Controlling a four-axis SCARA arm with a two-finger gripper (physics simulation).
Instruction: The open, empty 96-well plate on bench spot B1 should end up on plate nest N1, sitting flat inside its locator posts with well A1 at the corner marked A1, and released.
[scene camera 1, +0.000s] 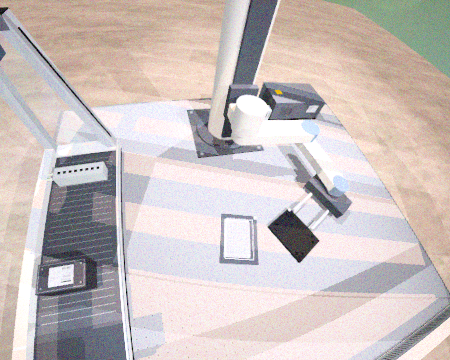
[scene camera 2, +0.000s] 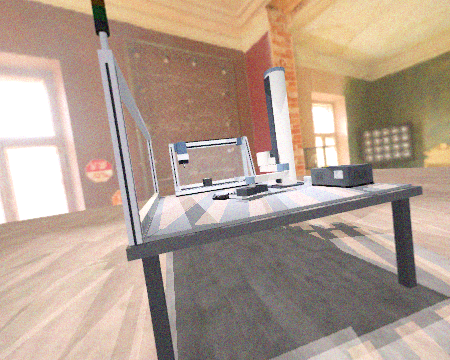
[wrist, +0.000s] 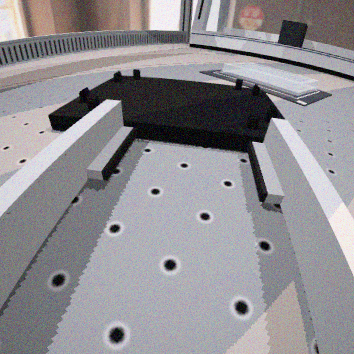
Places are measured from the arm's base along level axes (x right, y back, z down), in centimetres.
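Pixels of known places: gripper, fingertip midpoint: (scene camera 1: 301, 220) (scene camera 2: 234, 195) (wrist: 192, 123); arm's base at its link origin: (scene camera 1: 223, 131) (scene camera 2: 287, 186).
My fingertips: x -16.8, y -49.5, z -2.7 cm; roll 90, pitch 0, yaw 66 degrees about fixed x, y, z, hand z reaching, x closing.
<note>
For each thing: its top centre in the pictures, then the offset to it from my fingertips. "spot": a spot on its surface instead.
- white 96-well plate at its top centre: (wrist: 271, 70) (scene camera 1: 237, 237) dx +25.8, dy -0.4, dz -0.2 cm
- black plate nest N1 at its top centre: (wrist: 180, 83) (scene camera 1: 295, 232) (scene camera 2: 226, 194) dx +4.9, dy -3.9, dz -0.7 cm
- pale block with holes, surface spot: (scene camera 1: 80, 174) spot: dx +72.4, dy +27.2, dz -8.0 cm
- dark labelled box at a spot on its surface: (scene camera 1: 62, 276) spot: dx +73.9, dy -3.8, dz -10.5 cm
The white 96-well plate (scene camera 1: 238, 237) (wrist: 270, 78) lies flat on the dark-bordered bench spot B1 (scene camera 1: 240, 261) (wrist: 321, 96). The black plate nest N1 (scene camera 1: 294, 237) (scene camera 2: 221, 196) (wrist: 185, 105) is to its right in scene camera 1, with small locator posts standing up and no plate on it. The A1 mark is not readable. My gripper (scene camera 1: 301, 219) (wrist: 192, 123) is shut at its closed spacing, with a gap between the two fingers and nothing held. Its fingertips are at the nest's near edge; the left finger hides part of the nest in the wrist view. Exact height is hard to tell.
A dark box (scene camera 1: 292, 102) (scene camera 2: 342, 175) stands near the column (scene camera 2: 283, 125). A dark ribbed strip (scene camera 1: 82, 220) runs along the left, carrying a pale block with holes (scene camera 1: 80, 174) and a dark labelled box (scene camera 1: 62, 276). A metal frame (scene camera 2: 120, 150) rises at the bench edge.
</note>
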